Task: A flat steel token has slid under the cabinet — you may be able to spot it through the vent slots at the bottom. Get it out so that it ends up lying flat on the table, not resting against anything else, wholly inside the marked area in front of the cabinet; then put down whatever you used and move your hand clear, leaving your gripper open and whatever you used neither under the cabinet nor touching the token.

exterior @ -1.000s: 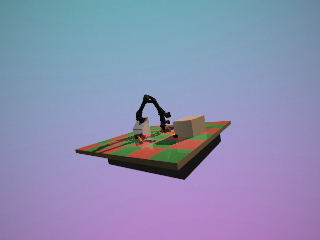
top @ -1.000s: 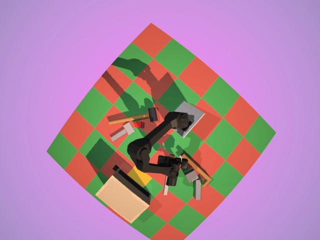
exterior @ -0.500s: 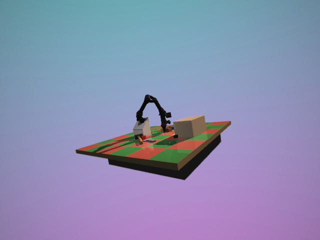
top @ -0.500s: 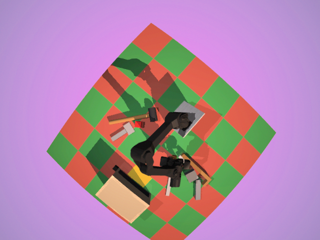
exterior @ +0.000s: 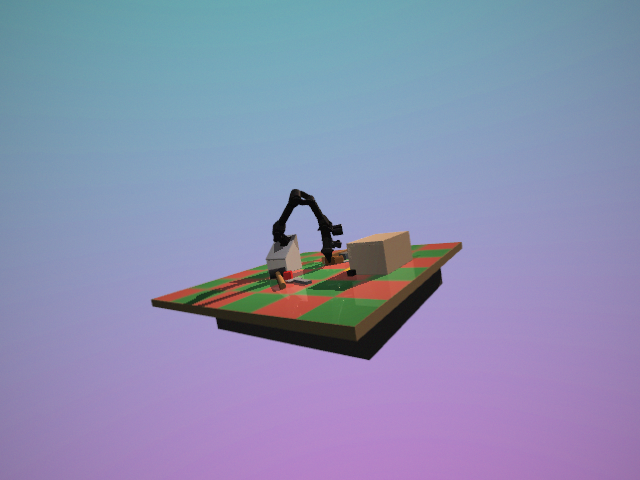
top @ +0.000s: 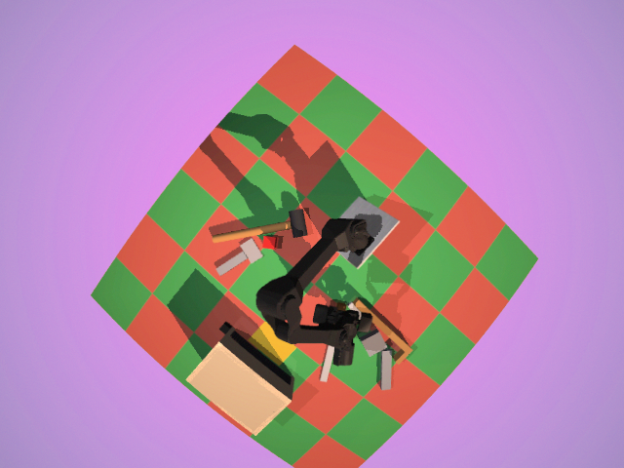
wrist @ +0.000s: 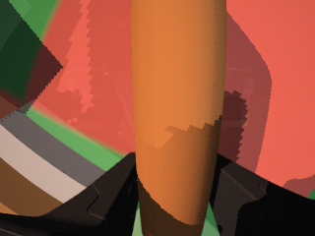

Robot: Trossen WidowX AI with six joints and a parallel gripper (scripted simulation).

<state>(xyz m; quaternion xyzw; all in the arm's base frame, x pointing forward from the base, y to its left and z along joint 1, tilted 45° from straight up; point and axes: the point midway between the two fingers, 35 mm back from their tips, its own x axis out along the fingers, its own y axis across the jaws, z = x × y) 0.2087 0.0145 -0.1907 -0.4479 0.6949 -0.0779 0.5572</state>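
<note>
The pale bar lies 4 cm to the left of my gripper tip and 4 cm behind it. Round my gripper tip: grey block (17 cm to the left, 1 cm above); grey bar (29 cm to the left, 4 cm ahead); red cube (34 cm to the right, 1 cm behind, 1 cm above).
</note>
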